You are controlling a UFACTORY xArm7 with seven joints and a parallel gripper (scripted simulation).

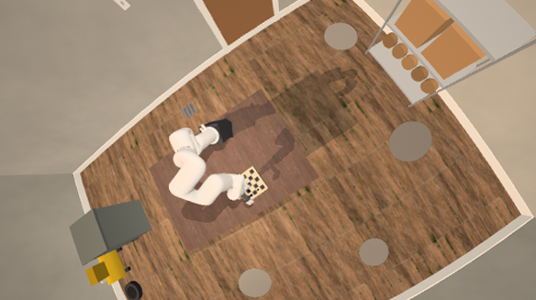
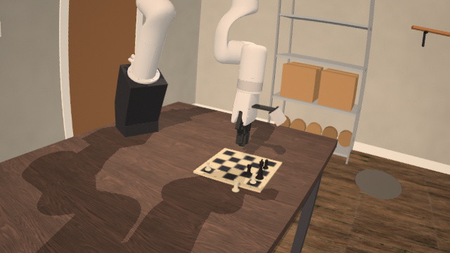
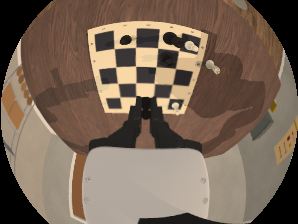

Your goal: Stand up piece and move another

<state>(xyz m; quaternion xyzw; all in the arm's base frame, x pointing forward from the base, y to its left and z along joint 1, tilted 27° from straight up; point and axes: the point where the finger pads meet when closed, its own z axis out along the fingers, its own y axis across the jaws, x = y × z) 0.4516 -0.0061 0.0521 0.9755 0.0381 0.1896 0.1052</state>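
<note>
My hand is 100 mm above the chessboard.
</note>
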